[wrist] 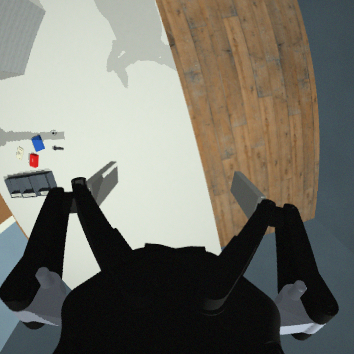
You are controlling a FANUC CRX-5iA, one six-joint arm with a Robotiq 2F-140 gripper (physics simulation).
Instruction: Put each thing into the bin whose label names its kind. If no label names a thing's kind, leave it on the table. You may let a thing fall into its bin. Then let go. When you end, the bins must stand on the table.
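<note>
My gripper is open and empty, high above the table, with its fingers wide apart. Three dark grey bins stand side by side at the left, beyond the left finger; their labels are too small to read. Near them on the table lie a blue block-like thing, a red one, a small cream-coloured thing, a small dark bolt-like thing and a tiny dark, round thing. The things lie apart from the gripper.
The white table top spans the left and middle. A wooden plank surface lies to the right, with dark blue-grey floor beyond it. A grey ribbed block shows at the top left. Shadows fall across the white surface.
</note>
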